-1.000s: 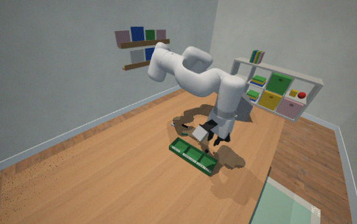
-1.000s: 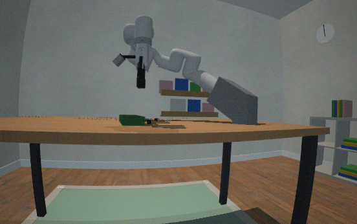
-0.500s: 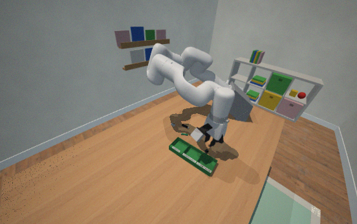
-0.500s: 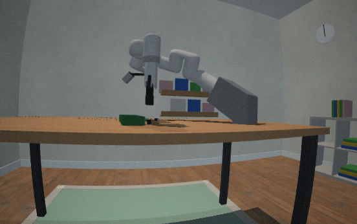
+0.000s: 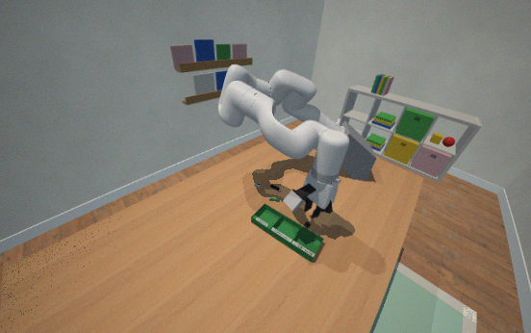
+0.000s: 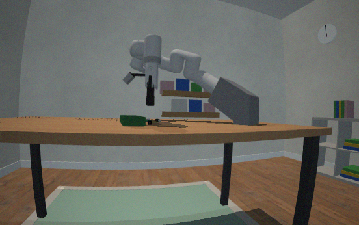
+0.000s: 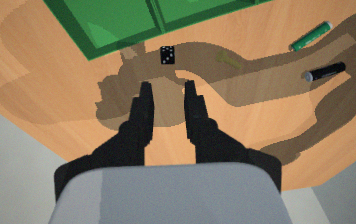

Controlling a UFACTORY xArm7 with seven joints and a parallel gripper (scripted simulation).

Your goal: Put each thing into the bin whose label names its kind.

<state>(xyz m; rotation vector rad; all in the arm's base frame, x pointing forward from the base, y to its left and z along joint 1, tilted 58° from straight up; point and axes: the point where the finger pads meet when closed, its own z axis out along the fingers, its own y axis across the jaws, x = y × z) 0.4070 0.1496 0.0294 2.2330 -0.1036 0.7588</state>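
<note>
The black die lies 90 mm below my hand. Round my hand: yellow piece 30 mm behind, 70 mm to the right, 90 mm below; then green battery 40 mm behind, 170 mm to the right, 90 mm below; then black battery 100 mm behind, 200 mm to the right, 90 mm below.
</note>
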